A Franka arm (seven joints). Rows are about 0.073 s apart.
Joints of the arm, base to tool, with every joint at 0 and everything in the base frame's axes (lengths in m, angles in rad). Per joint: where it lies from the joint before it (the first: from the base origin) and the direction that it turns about. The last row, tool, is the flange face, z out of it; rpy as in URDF.
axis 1: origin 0.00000 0.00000 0.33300 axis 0 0 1
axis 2: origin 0.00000 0.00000 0.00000 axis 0 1 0
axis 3: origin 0.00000 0.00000 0.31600 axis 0 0 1
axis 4: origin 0.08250 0.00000 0.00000 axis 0 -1 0
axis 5: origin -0.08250 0.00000 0.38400 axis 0 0 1
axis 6: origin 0.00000 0.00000 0.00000 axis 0 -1 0
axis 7: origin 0.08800 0.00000 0.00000 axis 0 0 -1
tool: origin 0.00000 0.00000 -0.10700 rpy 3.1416 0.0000 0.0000
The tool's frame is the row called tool.
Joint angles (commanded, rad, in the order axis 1, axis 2, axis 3, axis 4, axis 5, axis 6, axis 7), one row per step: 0.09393, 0.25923, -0.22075, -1.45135, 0.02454, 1.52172, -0.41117; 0.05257, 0.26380, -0.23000, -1.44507, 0.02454, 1.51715, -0.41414; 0.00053, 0.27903, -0.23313, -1.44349, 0.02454, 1.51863, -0.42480; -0.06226, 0.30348, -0.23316, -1.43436, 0.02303, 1.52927, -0.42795; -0.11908, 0.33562, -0.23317, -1.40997, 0.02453, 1.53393, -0.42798; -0.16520, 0.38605, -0.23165, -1.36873, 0.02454, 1.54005, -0.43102; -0.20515, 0.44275, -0.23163, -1.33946, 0.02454, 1.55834, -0.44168; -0.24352, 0.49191, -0.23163, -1.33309, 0.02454, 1.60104, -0.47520; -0.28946, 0.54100, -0.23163, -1.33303, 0.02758, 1.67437, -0.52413; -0.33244, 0.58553, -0.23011, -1.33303, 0.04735, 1.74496, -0.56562; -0.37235, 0.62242, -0.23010, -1.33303, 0.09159, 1.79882, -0.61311
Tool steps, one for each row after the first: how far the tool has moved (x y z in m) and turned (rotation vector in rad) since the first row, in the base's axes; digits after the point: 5 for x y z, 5 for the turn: -0.00290, -0.03018, 0.00008, -0.00240, 0.00271, -0.04717; -0.00558, -0.06359, -0.00825, -0.00241, 0.01496, -0.09159; -0.00798, -0.10236, -0.01836, -0.00731, 0.02050, -0.15007; -0.00948, -0.13733, -0.02688, -0.01164, 0.02433, -0.20514; -0.00557, -0.16607, -0.03962, -0.02008, 0.02929, -0.24324; -0.00149, -0.19295, -0.06174, -0.02680, 0.04068, -0.26878; -0.00030, -0.21991, -0.08850, -0.02939, 0.04337, -0.27044; -0.00127, -0.25278, -0.11668, -0.03423, 0.02267, -0.26335; -0.00368, -0.28150, -0.14258, -0.02683, -0.00585, -0.26467; -0.00880, -0.30629, -0.16461, 0.00365, -0.03724, -0.26991
